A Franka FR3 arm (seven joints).
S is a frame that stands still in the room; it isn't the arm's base.
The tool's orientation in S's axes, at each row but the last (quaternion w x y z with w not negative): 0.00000 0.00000 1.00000 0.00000; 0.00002 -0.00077 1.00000 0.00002; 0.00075 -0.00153 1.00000 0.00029; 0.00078 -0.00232 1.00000 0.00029; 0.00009 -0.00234 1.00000 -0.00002; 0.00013 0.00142 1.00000 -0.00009; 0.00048 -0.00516 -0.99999 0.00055; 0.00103 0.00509 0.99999 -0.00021; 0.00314 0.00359 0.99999 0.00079; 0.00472 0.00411 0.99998 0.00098; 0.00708 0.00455 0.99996 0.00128
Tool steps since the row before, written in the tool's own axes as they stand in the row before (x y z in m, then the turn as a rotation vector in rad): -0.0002 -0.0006 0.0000 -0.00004 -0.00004 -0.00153; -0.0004 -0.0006 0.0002 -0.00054 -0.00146 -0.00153; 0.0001 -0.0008 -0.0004 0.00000 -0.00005 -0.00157; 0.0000 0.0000 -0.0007 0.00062 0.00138 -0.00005; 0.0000 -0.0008 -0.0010 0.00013 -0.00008 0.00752; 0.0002 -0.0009 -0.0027 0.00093 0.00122 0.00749; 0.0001 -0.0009 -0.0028 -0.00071 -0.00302 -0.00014; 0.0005 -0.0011 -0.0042 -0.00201 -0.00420 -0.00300; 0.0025 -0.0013 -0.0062 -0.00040 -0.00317 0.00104; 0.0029 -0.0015 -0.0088 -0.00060 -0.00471 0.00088; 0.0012 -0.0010 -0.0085 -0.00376 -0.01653 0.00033
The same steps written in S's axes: 0.0002 -0.0006 0.0000 0.00004 -0.00004 0.00153; 0.0004 -0.0006 -0.0002 0.00054 -0.00146 0.00153; -0.0001 -0.0008 0.0004 0.00000 -0.00005 0.00157; 0.0000 0.0000 0.0007 -0.00063 0.00138 0.00005; 0.0000 -0.0008 0.0010 -0.00013 -0.00008 -0.00752; -0.0002 -0.0009 0.0027 -0.00092 0.00122 -0.00749; -0.0001 -0.0009 0.0028 0.00068 -0.00303 0.00014; -0.0005 -0.0011 0.0042 0.00196 -0.00422 0.00301; -0.0025 -0.0013 0.0062 0.00038 -0.00317 -0.00104; -0.0030 -0.0015 0.0088 0.00057 -0.00471 -0.00088; -0.0013 -0.0010 0.0085 0.00361 -0.01656 -0.00032
